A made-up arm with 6 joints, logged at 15 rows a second.
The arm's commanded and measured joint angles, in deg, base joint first. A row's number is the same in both.
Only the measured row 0 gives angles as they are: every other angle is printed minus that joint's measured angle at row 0.
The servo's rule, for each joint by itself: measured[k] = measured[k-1] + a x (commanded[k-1-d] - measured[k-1]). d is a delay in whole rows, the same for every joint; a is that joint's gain. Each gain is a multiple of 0.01, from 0.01 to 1. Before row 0 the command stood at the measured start. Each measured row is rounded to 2 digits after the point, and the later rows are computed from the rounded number. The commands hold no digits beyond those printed.
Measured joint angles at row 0: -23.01, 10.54, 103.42, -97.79, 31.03, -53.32
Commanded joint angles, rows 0 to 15: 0.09, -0.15, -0.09, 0.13, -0.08, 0.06; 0.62, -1.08, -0.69, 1.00, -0.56, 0.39; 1.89, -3.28, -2.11, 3.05, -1.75, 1.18; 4.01, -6.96, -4.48, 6.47, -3.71, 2.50; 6.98, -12.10, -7.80, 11.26, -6.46, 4.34; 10.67, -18.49, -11.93, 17.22, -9.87, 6.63; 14.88, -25.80, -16.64, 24.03, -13.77, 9.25; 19.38, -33.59, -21.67, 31.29, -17.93, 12.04; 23.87, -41.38, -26.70, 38.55, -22.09, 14.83; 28.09, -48.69, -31.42, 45.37, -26.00, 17.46; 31.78, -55.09, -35.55, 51.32, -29.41, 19.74; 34.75, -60.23, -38.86, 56.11, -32.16, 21.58; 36.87, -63.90, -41.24, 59.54, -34.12, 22.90; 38.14, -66.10, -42.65, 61.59, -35.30, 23.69; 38.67, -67.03, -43.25, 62.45, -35.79, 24.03; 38.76, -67.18, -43.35, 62.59, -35.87, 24.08
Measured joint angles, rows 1 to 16: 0.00, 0.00, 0.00, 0.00, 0.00, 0.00; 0.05, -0.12, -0.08, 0.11, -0.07, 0.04; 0.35, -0.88, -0.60, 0.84, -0.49, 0.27; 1.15, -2.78, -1.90, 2.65, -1.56, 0.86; 2.64, -6.08, -4.12, 5.78, -3.39, 1.93; 4.90, -10.84, -7.28, 10.27, -6.00, 3.50; 7.90, -16.88, -11.28, 15.97, -9.29, 5.53; 11.53, -23.93, -15.89, 22.58, -13.10, 7.95; 15.61, -31.56, -20.86, 29.72, -17.21, 10.61; 19.91, -39.32, -25.88, 36.96, -21.36, 13.35; 24.16, -46.72, -30.64, 43.86, -25.30, 16.02; 28.12, -53.33, -34.86, 49.98, -28.79, 18.44; 31.57, -58.78, -38.30, 55.01, -31.65, 20.48; 34.33, -62.82, -40.83, 58.72, -33.75, 22.05; 36.31, -65.41, -42.40, 61.07, -35.07, 23.12; 37.54, -66.69, -43.13, 62.20, -35.68, 23.71
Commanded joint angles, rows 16 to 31: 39.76, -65.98, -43.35, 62.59, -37.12, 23.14; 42.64, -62.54, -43.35, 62.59, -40.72, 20.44; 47.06, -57.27, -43.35, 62.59, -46.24, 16.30; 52.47, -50.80, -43.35, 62.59, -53.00, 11.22; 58.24, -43.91, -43.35, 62.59, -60.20, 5.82; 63.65, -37.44, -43.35, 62.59, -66.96, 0.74; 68.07, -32.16, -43.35, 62.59, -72.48, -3.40; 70.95, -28.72, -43.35, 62.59, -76.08, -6.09; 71.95, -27.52, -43.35, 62.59, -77.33, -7.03; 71.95, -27.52, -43.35, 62.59, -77.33, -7.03; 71.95, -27.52, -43.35, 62.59, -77.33, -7.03; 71.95, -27.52, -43.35, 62.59, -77.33, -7.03; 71.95, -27.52, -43.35, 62.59, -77.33, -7.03; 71.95, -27.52, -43.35, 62.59, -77.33, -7.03; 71.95, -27.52, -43.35, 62.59, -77.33, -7.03; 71.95, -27.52, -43.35, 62.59, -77.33, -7.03
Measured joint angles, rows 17 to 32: 38.17, -67.08, -43.32, 62.52, -35.84, 23.95; 39.00, -66.21, -43.35, 62.58, -36.93, 23.42; 40.89, -63.31, -43.35, 62.59, -40.15, 21.48; 44.10, -58.54, -43.35, 62.59, -45.33, 18.11; 48.45, -52.43, -43.35, 62.59, -51.85, 13.63; 53.54, -45.70, -43.35, 62.59, -58.95, 8.55; 58.80, -39.17, -43.35, 62.59, -65.76, 3.47; 63.62, -33.63, -43.35, 62.59, -71.47, -1.00; 67.43, -29.75, -43.35, 62.59, -75.39, -4.31; 69.78, -27.99, -43.35, 62.59, -77.04, -6.08; 70.91, -27.62, -43.35, 62.59, -77.29, -6.70; 71.45, -27.54, -43.35, 62.59, -77.32, -6.91; 71.71, -27.52, -43.35, 62.59, -77.33, -6.99; 71.83, -27.52, -43.35, 62.59, -77.33, -7.02; 71.89, -27.52, -43.35, 62.59, -77.33, -7.03; 71.92, -27.52, -43.35, 62.59, -77.33, -7.03
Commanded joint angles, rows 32 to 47: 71.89, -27.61, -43.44, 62.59, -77.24, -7.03; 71.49, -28.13, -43.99, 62.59, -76.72, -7.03; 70.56, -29.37, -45.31, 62.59, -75.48, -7.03; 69.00, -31.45, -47.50, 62.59, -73.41, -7.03; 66.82, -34.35, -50.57, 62.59, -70.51, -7.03; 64.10, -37.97, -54.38, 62.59, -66.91, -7.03; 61.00, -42.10, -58.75, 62.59, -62.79, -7.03; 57.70, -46.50, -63.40, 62.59, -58.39, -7.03; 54.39, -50.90, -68.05, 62.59, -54.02, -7.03; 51.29, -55.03, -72.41, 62.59, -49.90, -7.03; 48.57, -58.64, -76.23, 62.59, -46.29, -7.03; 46.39, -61.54, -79.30, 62.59, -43.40, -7.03; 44.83, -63.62, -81.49, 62.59, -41.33, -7.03; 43.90, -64.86, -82.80, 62.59, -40.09, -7.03; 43.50, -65.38, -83.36, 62.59, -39.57, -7.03; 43.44, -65.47, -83.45, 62.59, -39.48, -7.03
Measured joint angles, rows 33 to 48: 71.94, -27.52, -43.35, 62.59, -77.33, -7.03; 71.91, -27.59, -43.43, 62.59, -77.25, -7.03; 71.69, -28.02, -43.91, 62.59, -76.80, -7.03; 71.10, -29.09, -45.11, 62.59, -75.68, -7.03; 70.01, -30.95, -47.17, 62.59, -73.75, -7.03; 68.35, -33.64, -50.09, 62.59, -71.00, -7.03; 66.14, -37.06, -53.78, 62.59, -67.52, -7.03; 63.47, -41.04, -58.05, 62.59, -63.50, -7.03; 60.47, -45.35, -62.65, 62.59, -59.16, -7.03; 57.31, -49.73, -67.29, 62.59, -54.79, -7.03; 54.18, -53.92, -71.69, 62.59, -50.63, -7.03; 51.26, -57.65, -75.59, 62.59, -46.94, -7.03; 48.73, -60.72, -78.78, 62.59, -43.93, -7.03; 46.70, -63.01, -81.11, 62.59, -41.72, -7.03; 45.24, -64.47, -82.56, 62.59, -40.33, -7.03; 44.34, -65.19, -83.25, 62.59, -39.68, -7.03
